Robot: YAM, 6 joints.
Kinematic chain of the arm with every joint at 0, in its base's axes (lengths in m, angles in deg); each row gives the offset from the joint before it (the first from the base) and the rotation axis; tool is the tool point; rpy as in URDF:
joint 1: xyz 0 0 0.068 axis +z
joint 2: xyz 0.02 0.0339 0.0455 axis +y
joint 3: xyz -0.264 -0.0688 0 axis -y
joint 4: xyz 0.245 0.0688 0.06 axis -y
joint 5: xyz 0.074 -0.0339 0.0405 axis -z
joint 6: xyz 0.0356 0 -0.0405 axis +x
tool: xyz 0 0 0 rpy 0 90 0
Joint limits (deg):
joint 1: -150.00..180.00
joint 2: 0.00..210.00
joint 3: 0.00..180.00
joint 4: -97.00..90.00
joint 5: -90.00..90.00
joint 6: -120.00..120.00
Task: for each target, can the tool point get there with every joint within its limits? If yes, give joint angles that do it. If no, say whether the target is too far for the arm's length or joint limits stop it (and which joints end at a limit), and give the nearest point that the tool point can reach.
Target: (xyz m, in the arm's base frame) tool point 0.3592 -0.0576 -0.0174
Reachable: yes | joints -14.44 139.33 56.35 31.01 -71.65 -0.38
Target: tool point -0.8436 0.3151 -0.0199
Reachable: no: too far | nearest point -0.5984 0.2235 0.0198 | short by 0.265 m
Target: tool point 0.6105 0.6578 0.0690
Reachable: no: too far | nearest point 0.4388 0.4728 0.0818 | short by 0.253 m
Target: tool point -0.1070 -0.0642 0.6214
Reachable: yes | joints 20.66 60.06 159.83 -71.67 38.88 -58.14
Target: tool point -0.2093 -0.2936 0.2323
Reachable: yes | joints -121.85 93.96 53.34 23.03 39.89 -91.18
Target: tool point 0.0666 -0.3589 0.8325
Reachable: no: too far | nearest point 0.0531 -0.2859 0.6777 | short by 0.172 m
